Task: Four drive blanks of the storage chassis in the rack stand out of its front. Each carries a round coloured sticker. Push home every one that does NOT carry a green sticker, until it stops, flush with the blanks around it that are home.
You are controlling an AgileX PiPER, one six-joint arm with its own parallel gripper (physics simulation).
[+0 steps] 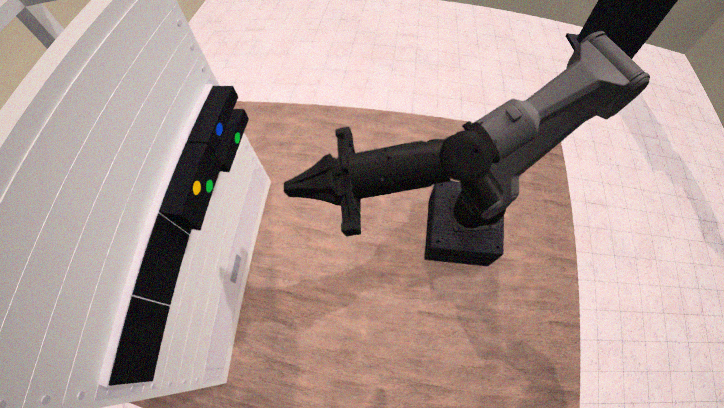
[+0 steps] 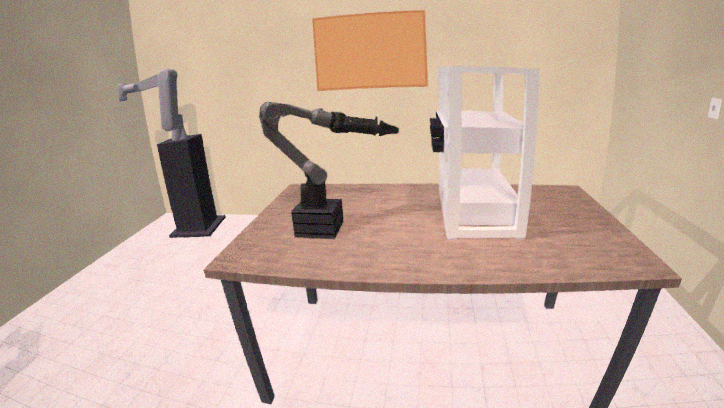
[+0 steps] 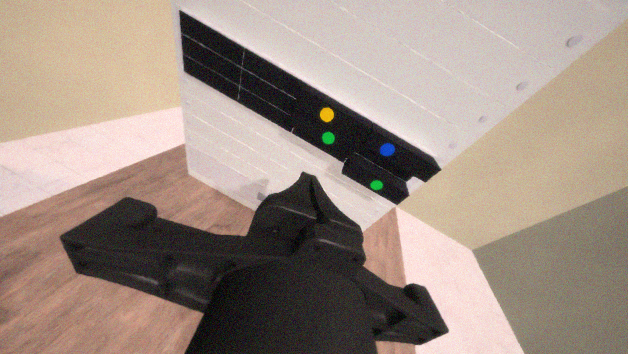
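Note:
The black blank with the yellow sticker (image 1: 196, 187) (image 3: 326, 114) stands out of the chassis front. Below it a blank with a green sticker (image 1: 209, 186) (image 3: 328, 138) stands out too. Beside them the blank with the blue sticker (image 1: 219, 129) (image 3: 387, 149) stands out in the upper row. The other blank with a green sticker (image 1: 237, 137) (image 3: 376, 185) stands out below the blue one. Flush blanks (image 1: 162, 259) (image 3: 212, 55) fill the other end. My gripper (image 1: 287, 187) (image 2: 397, 130) (image 3: 305, 183) is shut and empty, a gap away from the chassis front and touching no blank.
The white rack (image 2: 529, 152) stands on the wooden table (image 1: 405, 329) (image 2: 379, 258). A small handle-like tab (image 1: 236, 268) sticks out of the lower rack front. A second arm on a black pedestal (image 2: 187, 187) stands beyond the table.

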